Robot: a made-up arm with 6 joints.
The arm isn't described. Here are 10 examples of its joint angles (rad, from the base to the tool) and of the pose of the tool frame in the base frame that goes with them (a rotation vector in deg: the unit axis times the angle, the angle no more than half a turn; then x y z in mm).
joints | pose
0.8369 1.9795 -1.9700 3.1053 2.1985 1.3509 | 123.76 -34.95 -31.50 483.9 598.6 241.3
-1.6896 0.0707 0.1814 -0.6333 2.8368 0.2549 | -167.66 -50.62 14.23 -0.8 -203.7 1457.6
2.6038 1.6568 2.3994 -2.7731 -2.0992 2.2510 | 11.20 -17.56 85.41 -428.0 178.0 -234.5
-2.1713 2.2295 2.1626 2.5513 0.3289 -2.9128 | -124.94 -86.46 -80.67 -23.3 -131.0 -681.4
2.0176 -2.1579 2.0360 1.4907 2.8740 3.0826 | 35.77 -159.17 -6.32 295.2 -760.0 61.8
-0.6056 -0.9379 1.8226 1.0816 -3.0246 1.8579 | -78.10 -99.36 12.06 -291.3 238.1 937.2
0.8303 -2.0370 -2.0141 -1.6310 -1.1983 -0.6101 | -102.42 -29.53 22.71 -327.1 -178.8 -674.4
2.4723 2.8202 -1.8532 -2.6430 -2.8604 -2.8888 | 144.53 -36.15 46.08 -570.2 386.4 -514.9
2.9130 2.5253 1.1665 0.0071 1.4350 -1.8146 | 48.95 49.12 55.30 -160.2 -3.4 -1081.2
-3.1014 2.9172 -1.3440 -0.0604 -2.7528 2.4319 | -22.24 64.94 -31.70 -673.9 -68.1 -756.0
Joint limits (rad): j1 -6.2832..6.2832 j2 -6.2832..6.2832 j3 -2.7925..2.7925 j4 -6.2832..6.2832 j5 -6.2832..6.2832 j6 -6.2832..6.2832
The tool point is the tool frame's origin. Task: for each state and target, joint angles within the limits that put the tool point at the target. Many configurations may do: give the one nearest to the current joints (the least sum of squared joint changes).
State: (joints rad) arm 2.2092 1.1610 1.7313 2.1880 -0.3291 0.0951
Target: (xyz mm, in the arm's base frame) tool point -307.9 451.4 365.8
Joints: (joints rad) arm 2.1520 0.3462 2.3774 2.2138 -0.4321 0.0951
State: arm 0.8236 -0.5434 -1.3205 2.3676 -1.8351 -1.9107
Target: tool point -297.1 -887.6 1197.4
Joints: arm 1.2291 -0.5334 -0.5682 2.4397 -1.4642 -1.9107
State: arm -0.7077 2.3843 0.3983 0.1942 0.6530 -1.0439
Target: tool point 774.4 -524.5 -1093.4
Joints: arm -0.6478 2.3293 0.2838 0.1998 0.6110 -1.0439
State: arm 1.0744 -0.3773 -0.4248 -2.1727 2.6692 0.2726
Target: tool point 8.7 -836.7 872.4
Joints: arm 1.5860 -0.4084 -1.2370 -2.2131 2.6216 0.2726
